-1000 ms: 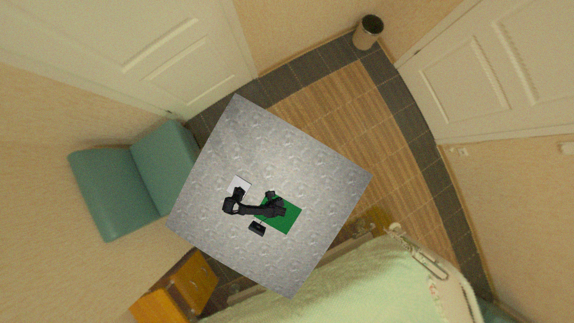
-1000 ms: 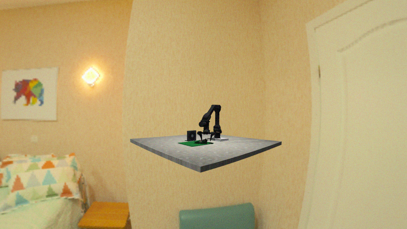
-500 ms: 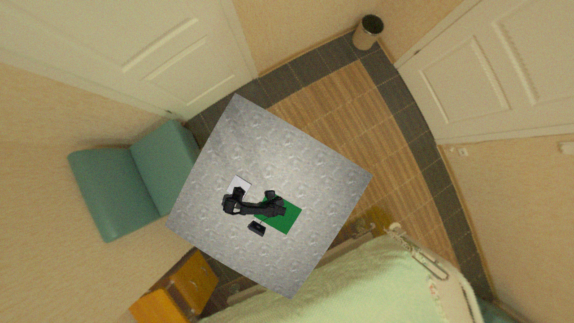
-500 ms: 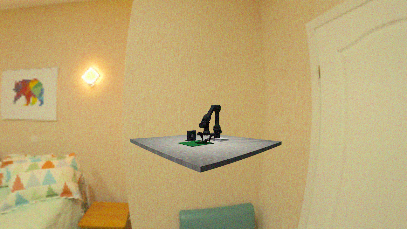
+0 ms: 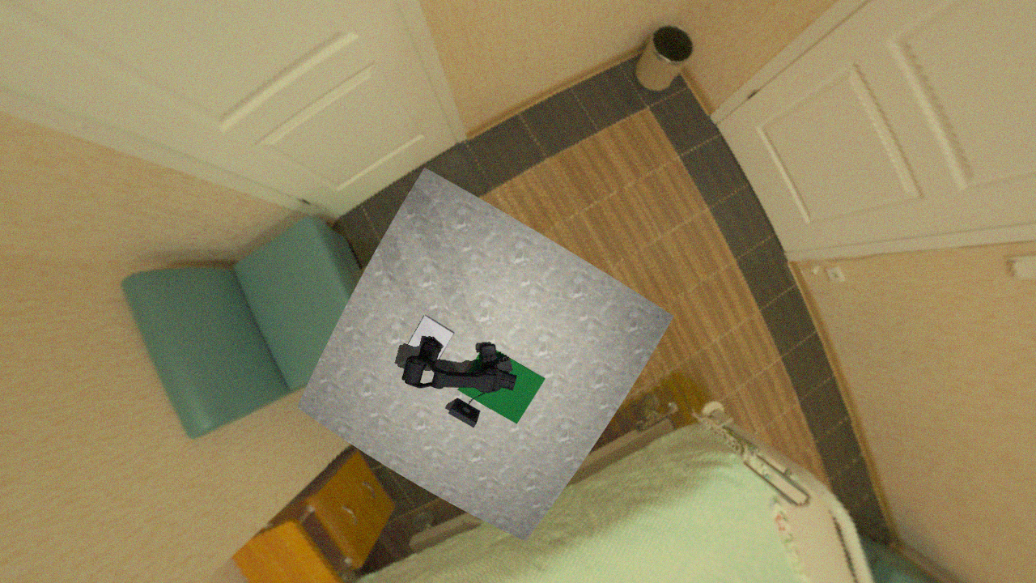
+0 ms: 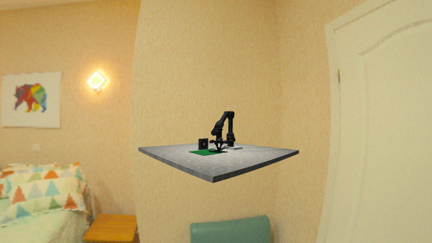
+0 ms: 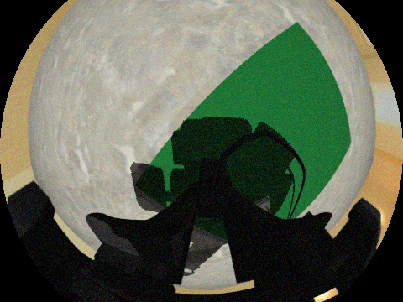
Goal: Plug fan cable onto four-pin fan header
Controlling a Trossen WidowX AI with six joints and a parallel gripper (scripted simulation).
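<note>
Right now my gripper tip is 2 cm short of the fan header, 8 cm to the left of it and 2 cm above it. From my gripper tip the other things lie so: black fan 5 cm ahead, 23 cm to the right, 4 cm above; green board 10 cm ahead, 5 cm to the right, 3 cm below; dark plug 1 cm above.
</note>
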